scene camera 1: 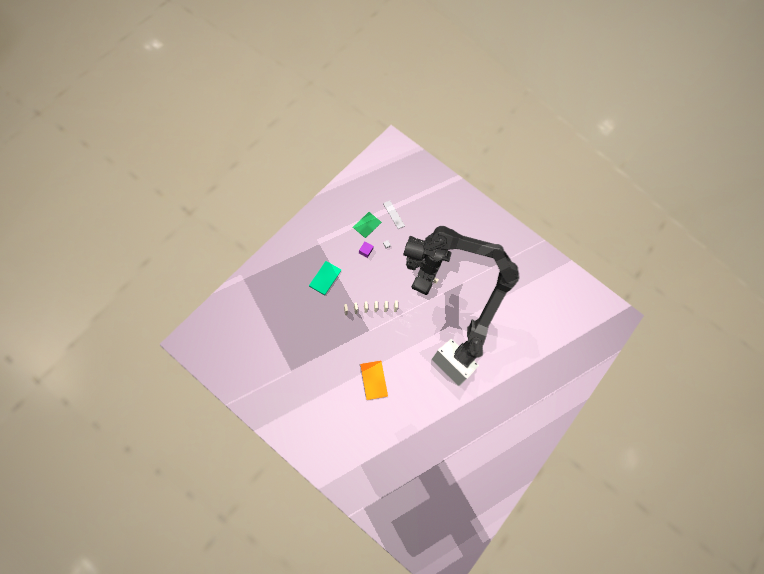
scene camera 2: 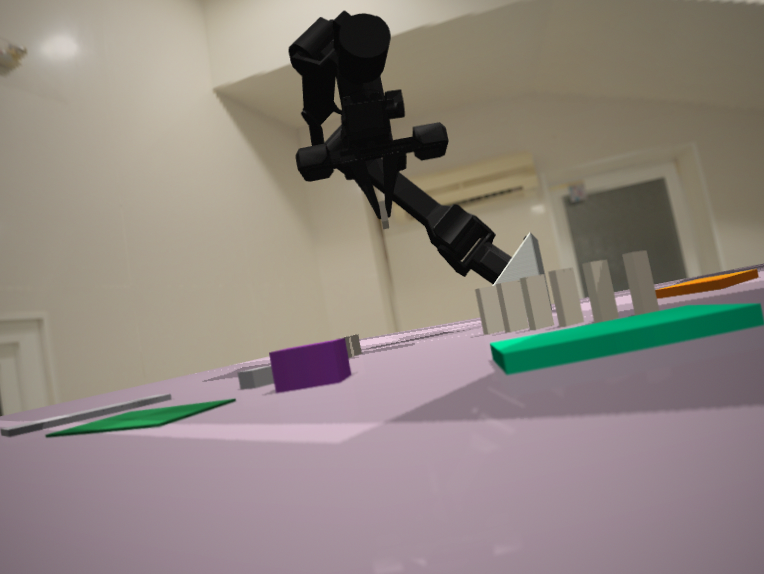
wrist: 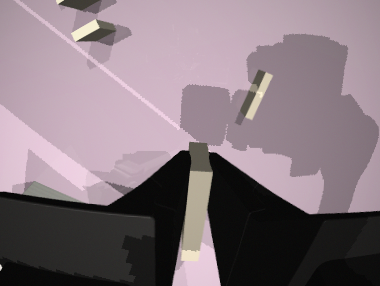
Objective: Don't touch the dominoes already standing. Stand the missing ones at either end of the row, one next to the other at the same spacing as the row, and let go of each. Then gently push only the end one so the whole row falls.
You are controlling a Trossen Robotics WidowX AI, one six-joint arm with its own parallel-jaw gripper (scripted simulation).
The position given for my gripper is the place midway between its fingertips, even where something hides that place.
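There is an orange slab [scene camera 2: 700, 285], and scene camera 1 shows the slab [scene camera 1: 373, 376] as well, while in the wrist view the slab is out of frame. A dark green tile [scene camera 2: 155, 417] is here too; in the wrist view the tile is out of frame. As for the cream domino [wrist: 201, 174], my gripper [scene camera 2: 384, 217] is carrying it. I can also see my gripper [scene camera 1: 425, 277] [wrist: 197, 160] in those other views.
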